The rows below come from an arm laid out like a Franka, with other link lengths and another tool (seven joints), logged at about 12 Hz.
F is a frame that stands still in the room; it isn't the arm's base.
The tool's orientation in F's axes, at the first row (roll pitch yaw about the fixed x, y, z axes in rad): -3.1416 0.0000 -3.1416
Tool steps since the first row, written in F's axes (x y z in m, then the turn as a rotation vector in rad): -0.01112 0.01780 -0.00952 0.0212 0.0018 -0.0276; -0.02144 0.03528 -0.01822 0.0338 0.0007 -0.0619; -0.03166 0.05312 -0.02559 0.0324 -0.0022 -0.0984; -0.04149 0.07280 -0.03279 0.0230 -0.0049 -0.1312; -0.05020 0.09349 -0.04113 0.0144 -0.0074 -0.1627; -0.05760 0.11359 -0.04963 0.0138 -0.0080 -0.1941
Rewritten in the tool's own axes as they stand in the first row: 0.01112 0.01780 0.00952 -0.0212 0.0018 0.0276; 0.02144 0.03528 0.01822 -0.0338 0.0007 0.0619; 0.03166 0.05312 0.02559 -0.0324 -0.0022 0.0984; 0.04149 0.07280 0.03279 -0.0230 -0.0049 0.1312; 0.05020 0.09349 0.04113 -0.0144 -0.0074 0.1627; 0.05760 0.11359 0.04963 -0.0138 -0.0080 0.1941
